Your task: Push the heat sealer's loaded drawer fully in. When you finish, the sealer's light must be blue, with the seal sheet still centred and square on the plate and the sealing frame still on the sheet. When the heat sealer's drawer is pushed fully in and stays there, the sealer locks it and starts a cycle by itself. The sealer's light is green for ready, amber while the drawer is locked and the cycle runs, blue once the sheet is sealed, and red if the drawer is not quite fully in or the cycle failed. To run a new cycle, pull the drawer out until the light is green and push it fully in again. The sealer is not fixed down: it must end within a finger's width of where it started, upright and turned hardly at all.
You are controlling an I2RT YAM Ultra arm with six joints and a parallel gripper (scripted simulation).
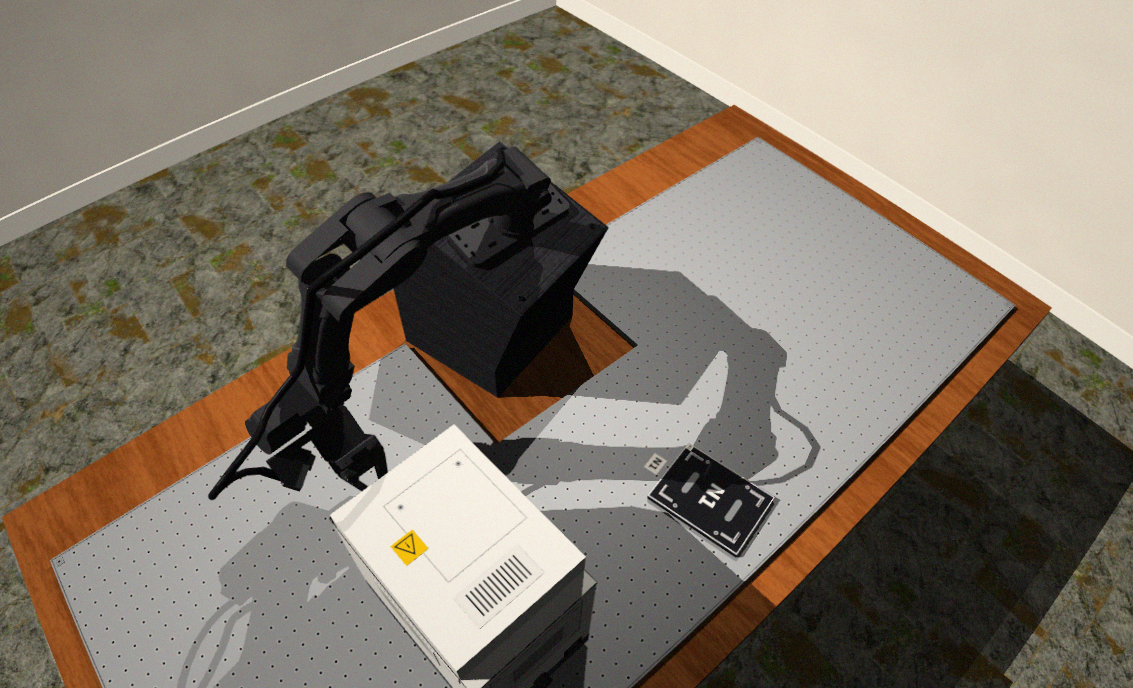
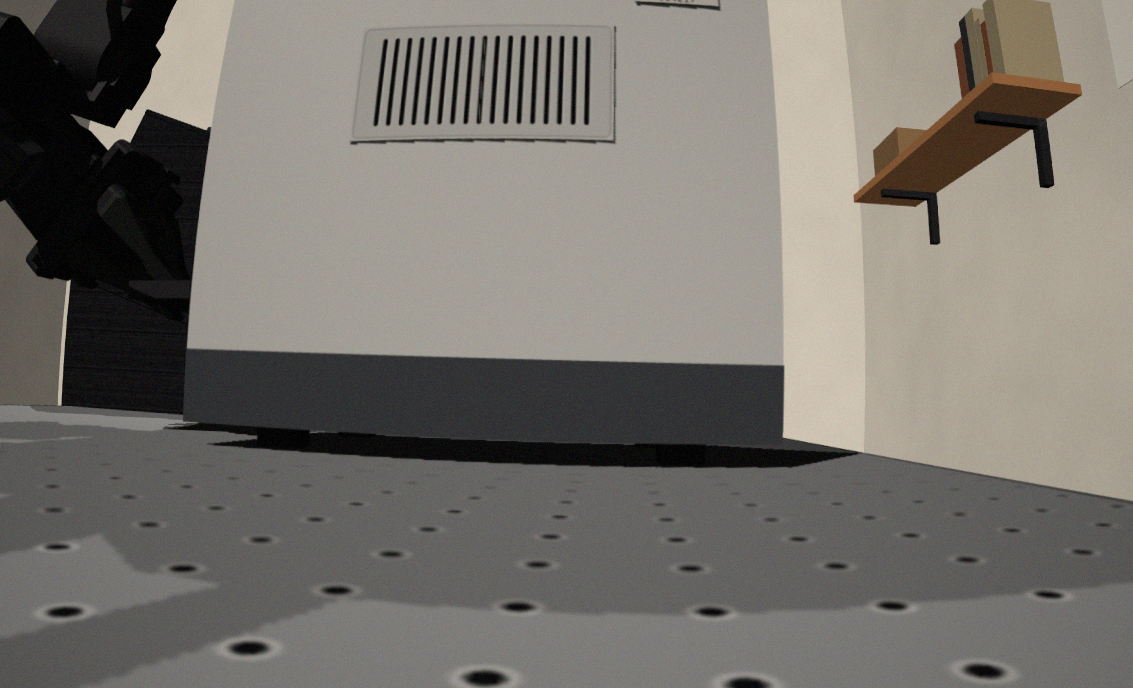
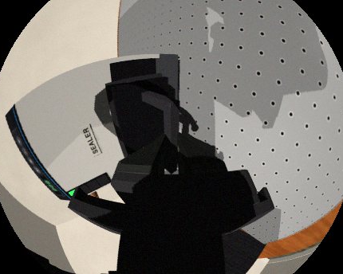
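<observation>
The sealer drawer is 110 mm ahead of my hand and 10 mm below it.
</observation>
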